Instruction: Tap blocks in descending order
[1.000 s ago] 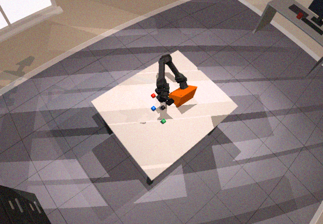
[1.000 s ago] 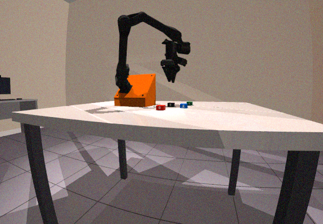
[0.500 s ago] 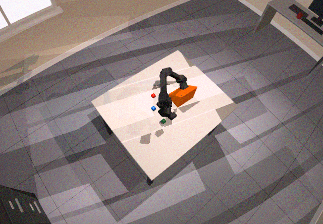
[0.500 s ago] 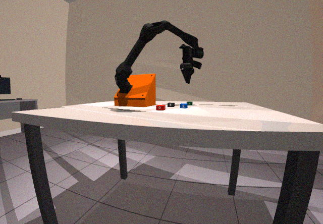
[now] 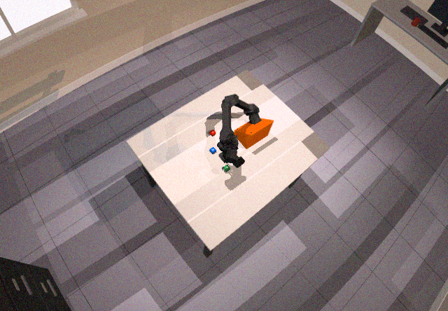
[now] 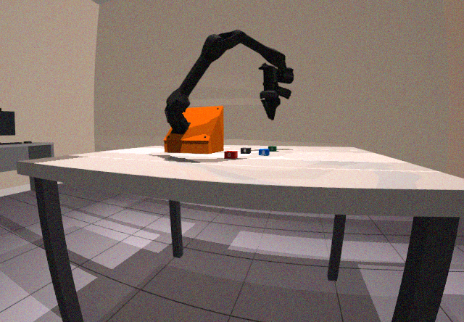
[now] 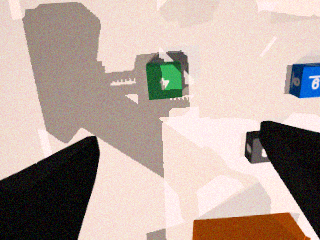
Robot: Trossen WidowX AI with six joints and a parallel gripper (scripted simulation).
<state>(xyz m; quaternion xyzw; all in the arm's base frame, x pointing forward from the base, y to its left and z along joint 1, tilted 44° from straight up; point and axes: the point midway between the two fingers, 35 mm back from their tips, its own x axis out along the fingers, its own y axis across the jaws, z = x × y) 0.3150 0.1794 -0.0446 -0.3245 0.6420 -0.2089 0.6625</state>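
Right now the blue block is 1 cm ahead of my gripper tip, 15 cm to the right of it and 12 cm below it. Also, from my gripper tip: green block (12 cm below); black block (6 cm behind, 11 cm to the right, 12 cm below); red block (5 cm behind, 27 cm to the right, 12 cm below).
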